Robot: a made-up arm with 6 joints.
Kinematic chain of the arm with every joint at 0, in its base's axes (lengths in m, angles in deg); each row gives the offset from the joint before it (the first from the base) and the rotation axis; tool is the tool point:
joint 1: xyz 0 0 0.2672 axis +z
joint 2: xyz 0 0 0 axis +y
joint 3: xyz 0 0 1.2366 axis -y
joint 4: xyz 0 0 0 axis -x
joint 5: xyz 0.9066 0 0 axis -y
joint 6: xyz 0 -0.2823 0 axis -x
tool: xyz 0 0 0
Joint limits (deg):
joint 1: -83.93..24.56
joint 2: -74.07..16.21
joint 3: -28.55..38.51
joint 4: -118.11..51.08
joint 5: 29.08..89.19
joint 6: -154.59..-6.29
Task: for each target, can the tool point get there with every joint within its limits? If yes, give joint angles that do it. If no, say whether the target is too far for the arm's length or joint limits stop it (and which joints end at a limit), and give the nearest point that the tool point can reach.
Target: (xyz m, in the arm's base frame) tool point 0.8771 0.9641 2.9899
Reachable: no: too far | nearest point 0.8265 0.1827 2.1475 | short by 1.150 m
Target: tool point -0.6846 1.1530 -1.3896
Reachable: no: joint limits stop it (at a limit: joint 1, joint 2, joint 3, joint 4) | nearest point 0.6847 0.4592 0.6395 | short by 2.544 m
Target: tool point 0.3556 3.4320 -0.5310
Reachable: no: too far | nearest point -0.3604 1.7115 1.3594 | short by 2.654 m
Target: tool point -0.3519 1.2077 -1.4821
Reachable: no: joint limits stop it (at a limit: joint 1, joint 2, joint 3, joint 4) | nearest point 0.6847 0.4592 0.6395 | short by 2.477 m
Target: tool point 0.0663 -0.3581 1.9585
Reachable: yes | joints -28.89 -23.17 13.19 4.28 66.58 -69.24
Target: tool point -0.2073 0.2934 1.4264
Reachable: yes | joints -60.29 -62.71 -6.92 -82.96 82.13 -93.84
